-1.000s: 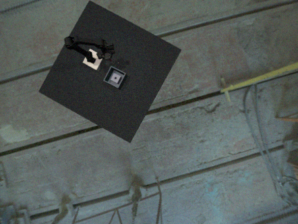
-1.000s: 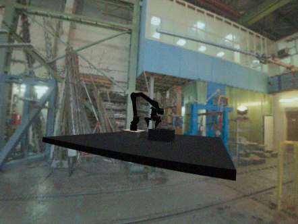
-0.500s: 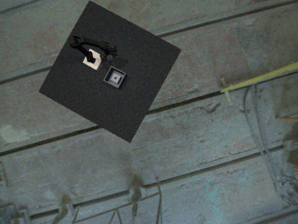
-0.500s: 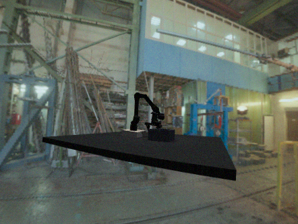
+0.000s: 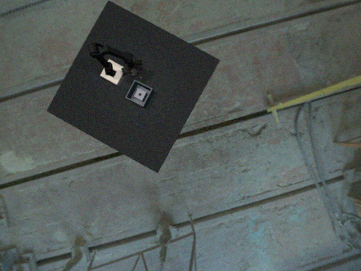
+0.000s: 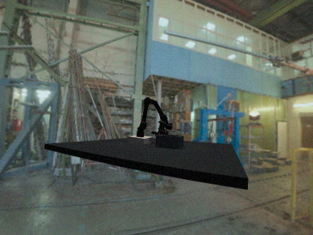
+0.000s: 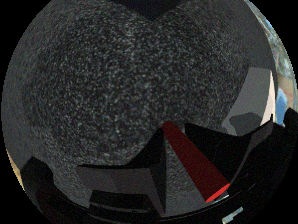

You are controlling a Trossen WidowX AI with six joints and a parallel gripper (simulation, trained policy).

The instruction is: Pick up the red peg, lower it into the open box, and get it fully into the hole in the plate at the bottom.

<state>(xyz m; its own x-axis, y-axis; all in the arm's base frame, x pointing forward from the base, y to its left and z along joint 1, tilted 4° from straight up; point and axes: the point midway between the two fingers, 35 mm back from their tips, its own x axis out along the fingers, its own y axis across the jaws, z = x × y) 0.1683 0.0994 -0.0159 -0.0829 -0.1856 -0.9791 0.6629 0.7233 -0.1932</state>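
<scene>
Now: the pale plate 170 mm ahead of my gripper tip, 170 mm to the right of it and 40 mm above it. From my gripper tip the other things lie so: dark box: 170 mm ahead, 170 mm to the right, 20 mm above; red peg: 30 mm above.
</scene>
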